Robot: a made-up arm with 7 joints. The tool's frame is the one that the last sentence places.
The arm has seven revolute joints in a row. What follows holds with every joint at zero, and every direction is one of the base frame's.
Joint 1 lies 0.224 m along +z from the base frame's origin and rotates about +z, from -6.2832 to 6.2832 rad.
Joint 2 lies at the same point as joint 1 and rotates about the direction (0, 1, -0.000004), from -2.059 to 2.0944 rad.
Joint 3 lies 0.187 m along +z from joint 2 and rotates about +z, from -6.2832 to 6.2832 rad.
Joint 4 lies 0.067 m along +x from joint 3 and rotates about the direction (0, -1, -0.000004), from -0.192 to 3.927 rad.
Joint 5 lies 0.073 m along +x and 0.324 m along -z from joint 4 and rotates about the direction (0, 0.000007, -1), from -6.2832 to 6.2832 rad.
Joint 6 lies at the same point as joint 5 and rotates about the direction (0, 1, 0.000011), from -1.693 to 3.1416 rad.
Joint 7 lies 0.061 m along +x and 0.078 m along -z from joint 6 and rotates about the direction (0, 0.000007, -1), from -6.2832 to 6.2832 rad.
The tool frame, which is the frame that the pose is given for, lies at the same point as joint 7; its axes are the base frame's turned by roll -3.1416, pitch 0 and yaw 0 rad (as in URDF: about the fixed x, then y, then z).
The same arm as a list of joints. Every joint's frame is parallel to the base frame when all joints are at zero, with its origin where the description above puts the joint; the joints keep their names.
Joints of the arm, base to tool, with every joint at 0 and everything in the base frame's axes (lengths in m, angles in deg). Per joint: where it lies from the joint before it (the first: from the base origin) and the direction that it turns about. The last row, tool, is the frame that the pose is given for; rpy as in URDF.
joint 1: origin 0.0000 0.0000 0.2240 axis 0 0 1
joint 2: origin 0.0000 0.0000 0.0000 axis 0 1 0
joint 3: origin 0.0000 0.0000 0.1870 axis 0 0 1
joint 4: origin 0.0670 0.0000 0.0000 axis 0 -1 0
joint 5: origin 0.0730 0.0000 -0.3240 axis 0 0 -1
joint 6: origin 0.0000 0.0000 0.0000 axis 0 1 0
joint 7: origin 0.0610 0.0000 -0.0780 axis 0 0 -1
tool: origin 0.0000 0.0000 0.0000 rpy 180.00 0.00 0.00
Joint limits (deg, base to tool): -360.00..360.00 -117.97..120.00 -360.00..360.00 -11.00..225.00 -360.00..360.00 -97.00..180.00 -360.00..360.00

